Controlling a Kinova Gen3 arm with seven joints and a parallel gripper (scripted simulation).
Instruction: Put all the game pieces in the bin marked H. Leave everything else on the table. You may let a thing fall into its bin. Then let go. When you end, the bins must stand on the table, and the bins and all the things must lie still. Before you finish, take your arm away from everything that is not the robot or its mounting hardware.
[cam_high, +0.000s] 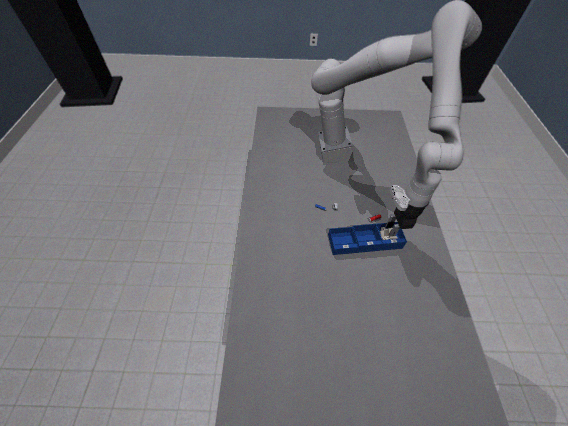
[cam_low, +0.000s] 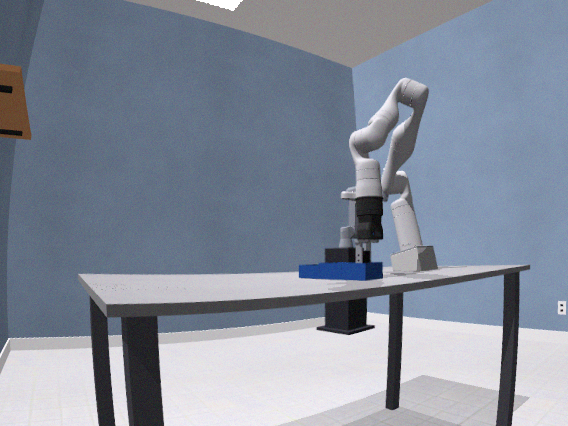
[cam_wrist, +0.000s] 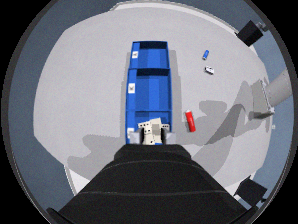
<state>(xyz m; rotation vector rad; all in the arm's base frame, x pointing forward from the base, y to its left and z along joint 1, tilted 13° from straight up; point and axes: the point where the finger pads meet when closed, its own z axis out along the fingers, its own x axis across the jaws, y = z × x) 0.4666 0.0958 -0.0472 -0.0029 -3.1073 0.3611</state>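
My gripper is now 20 mm past the die, 10 mm to the left of it and 50 mm above it. The rest, counted from my hand: red cylinder (90 mm behind, 20 mm to the right, 50 mm below); blue three-compartment bin (10 mm ahead, 80 mm to the right, 40 mm below); grey-white piece (150 mm behind, 160 mm to the right, 50 mm below).
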